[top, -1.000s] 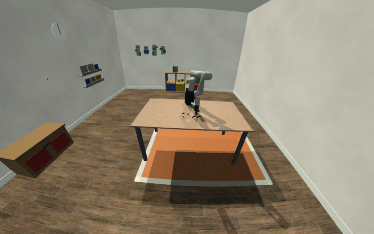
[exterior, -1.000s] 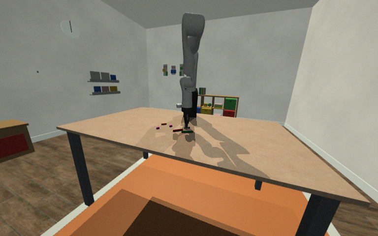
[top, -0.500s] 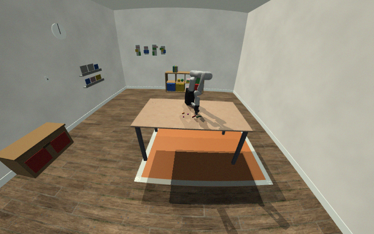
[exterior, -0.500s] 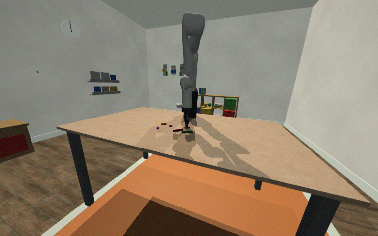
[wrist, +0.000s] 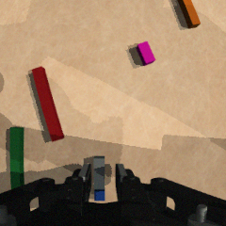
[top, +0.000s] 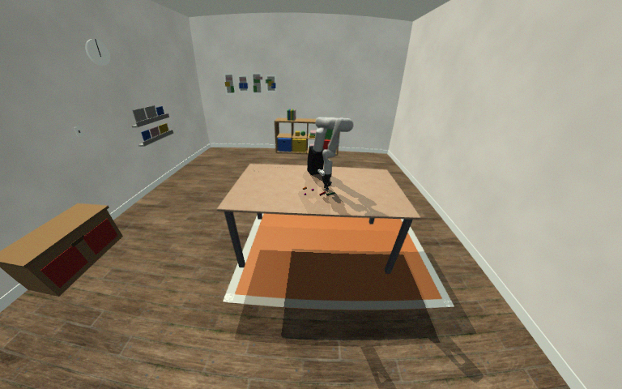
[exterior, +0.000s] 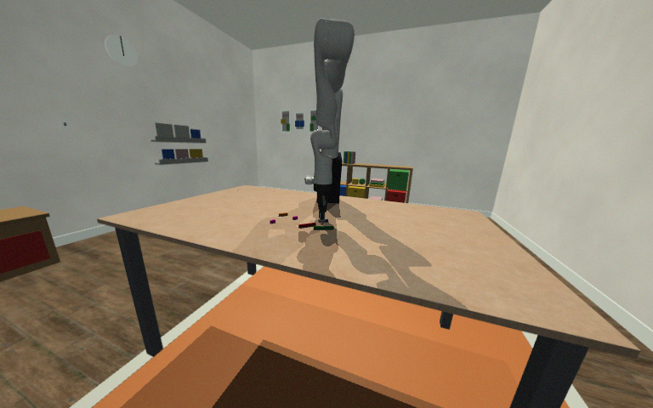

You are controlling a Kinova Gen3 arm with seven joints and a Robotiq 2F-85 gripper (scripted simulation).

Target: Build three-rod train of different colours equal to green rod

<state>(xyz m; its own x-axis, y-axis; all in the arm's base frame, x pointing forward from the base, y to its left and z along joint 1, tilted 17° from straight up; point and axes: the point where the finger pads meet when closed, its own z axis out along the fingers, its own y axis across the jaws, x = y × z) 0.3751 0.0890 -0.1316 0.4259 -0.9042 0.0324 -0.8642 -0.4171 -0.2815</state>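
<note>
My gripper is now 2 cm above the grey rod. Also, from my hand: green rod (8 cm ahead, 4 cm to the left, 2 cm below); red rod (8 cm ahead, 3 cm to the right, 2 cm below); blue rod (1 cm behind, 2 cm to the left, 2 cm below).
</note>
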